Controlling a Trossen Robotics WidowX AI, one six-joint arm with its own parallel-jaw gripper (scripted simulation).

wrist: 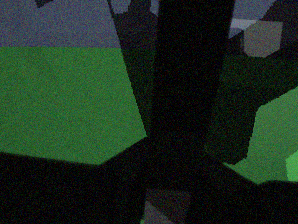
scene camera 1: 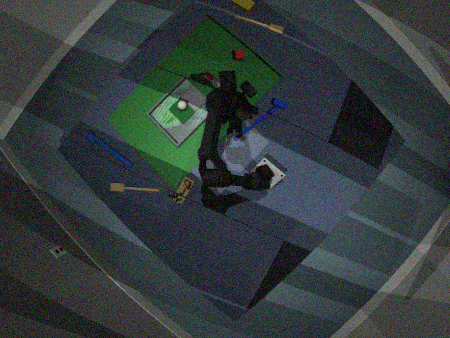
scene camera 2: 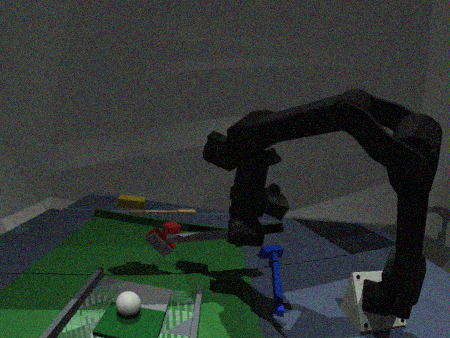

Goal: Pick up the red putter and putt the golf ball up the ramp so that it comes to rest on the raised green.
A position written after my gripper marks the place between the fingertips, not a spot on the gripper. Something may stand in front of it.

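My gripper (scene camera 2: 238, 244), which is also visible in the wrist view (wrist: 166, 148), carries a red putter.
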